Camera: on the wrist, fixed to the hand. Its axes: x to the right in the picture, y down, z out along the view.
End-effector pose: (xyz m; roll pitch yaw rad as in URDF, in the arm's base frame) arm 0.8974 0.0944 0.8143 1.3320 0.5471 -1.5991
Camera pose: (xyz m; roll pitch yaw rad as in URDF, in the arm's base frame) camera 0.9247 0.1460 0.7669 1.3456 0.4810 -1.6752
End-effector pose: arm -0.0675 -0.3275 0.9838 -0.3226 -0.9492 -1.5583
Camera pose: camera -0.1371 -0.3330 0.9559 -0.3808 -1.0072 -1.4266
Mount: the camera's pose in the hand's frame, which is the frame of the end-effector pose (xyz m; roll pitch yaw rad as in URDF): -0.0200 -0.0597 -0.0411 0.0492 -0.0809 0.0471
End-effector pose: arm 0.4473 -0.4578 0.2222 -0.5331 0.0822 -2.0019
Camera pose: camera 0.3901 -0.4091 0.2188 -0.4772 0.0362 -1.9203
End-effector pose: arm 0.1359 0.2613 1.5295 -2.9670 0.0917 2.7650
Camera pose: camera 0.1311 0.2077 1.5820 -2.9203 0.1795 2.7323
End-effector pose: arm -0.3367 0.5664 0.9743 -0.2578 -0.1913 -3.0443
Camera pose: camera -0.3284 0.6357 0.9464 -0.2219 -0.2571 -2.9760
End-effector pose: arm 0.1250 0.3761 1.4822 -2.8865 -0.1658 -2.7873
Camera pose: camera 0.1684 0.3416 1.5330 -2.8324 -0.0756 -2.8124
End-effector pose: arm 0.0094 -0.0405 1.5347 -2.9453 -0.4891 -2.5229
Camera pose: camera 0.0730 -0.0573 1.5712 -2.8800 -0.4003 -2.5558
